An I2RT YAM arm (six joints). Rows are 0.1 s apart.
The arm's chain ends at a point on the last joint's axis. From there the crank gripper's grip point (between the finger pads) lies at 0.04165 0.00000 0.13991 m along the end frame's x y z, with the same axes.
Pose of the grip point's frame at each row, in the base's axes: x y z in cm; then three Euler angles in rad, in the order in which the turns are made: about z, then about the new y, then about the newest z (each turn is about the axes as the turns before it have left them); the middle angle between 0 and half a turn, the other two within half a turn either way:
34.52, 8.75, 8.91, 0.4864, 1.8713, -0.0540
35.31, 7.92, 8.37, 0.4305, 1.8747, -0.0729
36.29, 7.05, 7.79, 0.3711, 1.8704, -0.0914
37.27, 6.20, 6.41, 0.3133, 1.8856, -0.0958
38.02, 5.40, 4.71, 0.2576, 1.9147, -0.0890
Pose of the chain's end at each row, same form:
23.69, 3.28, 17.02, 0.4864, 1.8713, -0.0540
24.18, 3.14, 16.52, 0.4305, 1.8747, -0.0729
24.84, 3.00, 15.88, 0.3711, 1.8704, -0.0914
25.71, 2.87, 14.68, 0.3133, 1.8856, -0.0958
26.54, 2.76, 13.33, 0.2576, 1.9147, -0.0890

